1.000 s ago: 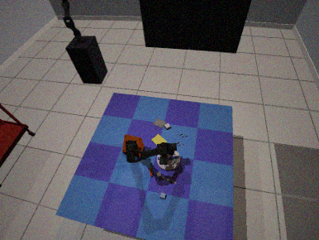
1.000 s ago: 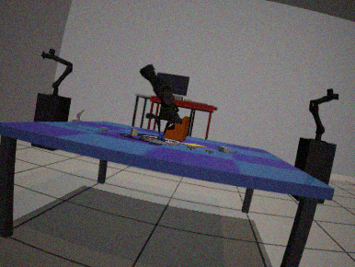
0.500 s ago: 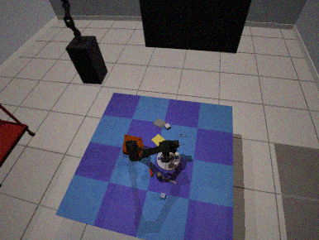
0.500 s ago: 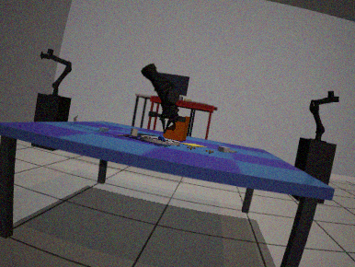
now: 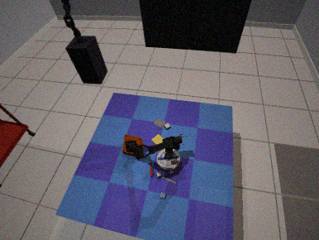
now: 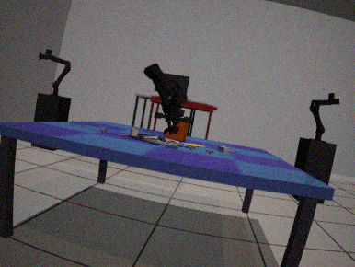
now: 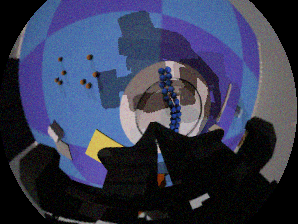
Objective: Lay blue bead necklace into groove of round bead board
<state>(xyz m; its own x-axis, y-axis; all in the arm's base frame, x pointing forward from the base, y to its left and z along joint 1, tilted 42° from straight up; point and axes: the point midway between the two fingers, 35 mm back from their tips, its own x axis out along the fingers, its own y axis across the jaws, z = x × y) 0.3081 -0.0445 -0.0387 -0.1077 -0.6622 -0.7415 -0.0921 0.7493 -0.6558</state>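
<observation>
The round white bead board lies 40 mm to the right of my gripper tip and 30 mm below it. From my gripper tip the other things lie so: red-handled tool: 160 mm to the right, 130 mm behind, 30 mm below; then yellow card: 120 mm to the left, 110 mm behind, 40 mm below; then thin pale stick: 220 mm to the right, 40 mm below, 30 mm ahead.
</observation>
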